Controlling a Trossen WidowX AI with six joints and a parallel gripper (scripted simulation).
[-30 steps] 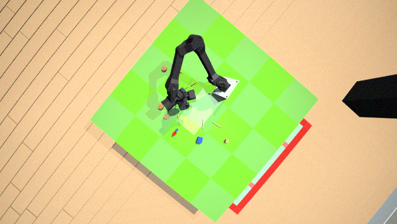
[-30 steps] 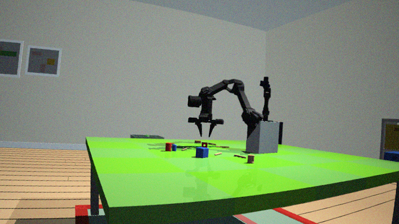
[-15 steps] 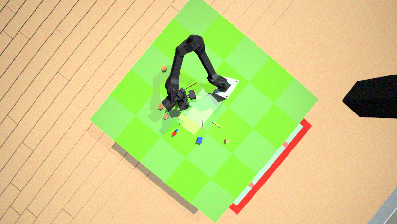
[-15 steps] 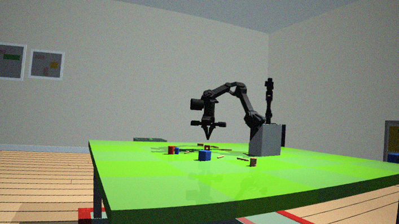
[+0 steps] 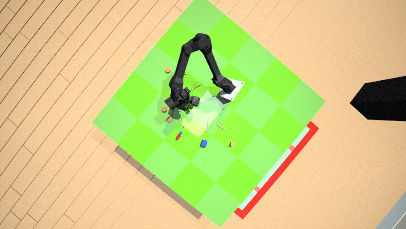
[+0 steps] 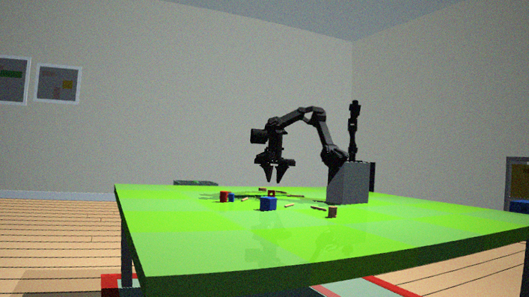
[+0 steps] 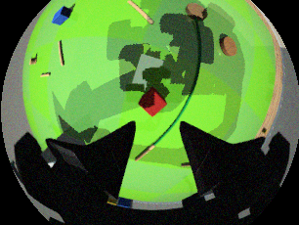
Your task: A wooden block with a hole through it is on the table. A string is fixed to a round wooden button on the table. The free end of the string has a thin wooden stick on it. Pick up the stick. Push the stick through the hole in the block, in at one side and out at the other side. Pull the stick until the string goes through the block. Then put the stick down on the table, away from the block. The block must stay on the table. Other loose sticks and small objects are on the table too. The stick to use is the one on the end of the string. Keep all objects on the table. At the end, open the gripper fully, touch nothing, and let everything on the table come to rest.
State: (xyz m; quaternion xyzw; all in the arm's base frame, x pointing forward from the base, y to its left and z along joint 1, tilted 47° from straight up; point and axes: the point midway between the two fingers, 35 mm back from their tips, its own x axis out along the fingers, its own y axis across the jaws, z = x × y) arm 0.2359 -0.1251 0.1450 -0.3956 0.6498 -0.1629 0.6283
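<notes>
The red block is 1 cm ahead of my gripper tip, 1 cm to the left of it and 5 cm below it. From my gripper tip the other things lie so: red cylinder: 26 cm ahead, 12 cm to the left, 4 cm below; then thin wooden stick: 10 cm behind, 2 cm to the right, 6 cm below; then round wooden button: 20 cm ahead, 1 cm to the right, 5 cm below.
</notes>
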